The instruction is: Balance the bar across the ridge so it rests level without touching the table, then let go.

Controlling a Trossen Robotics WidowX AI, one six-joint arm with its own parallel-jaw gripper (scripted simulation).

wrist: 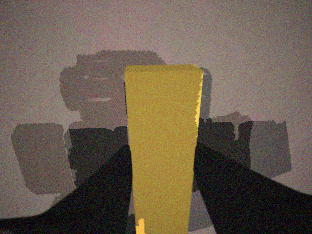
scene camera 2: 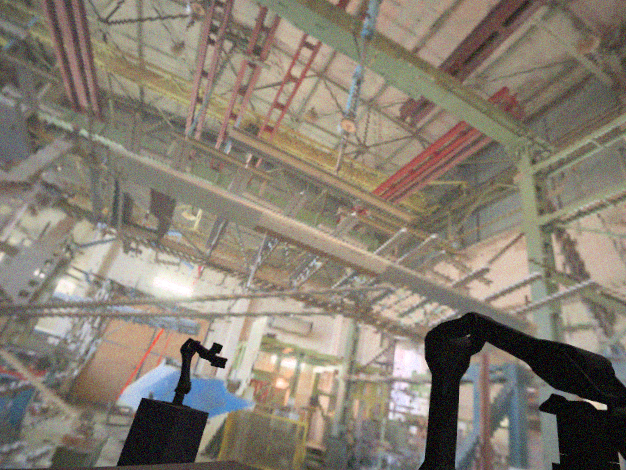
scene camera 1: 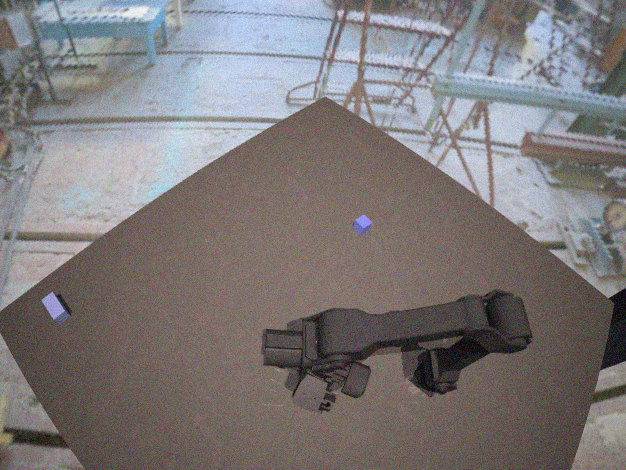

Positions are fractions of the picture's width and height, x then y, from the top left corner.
Labels:
A yellow bar shows in the wrist view (0.52,0.44); in scene camera 2 it is out of frame.

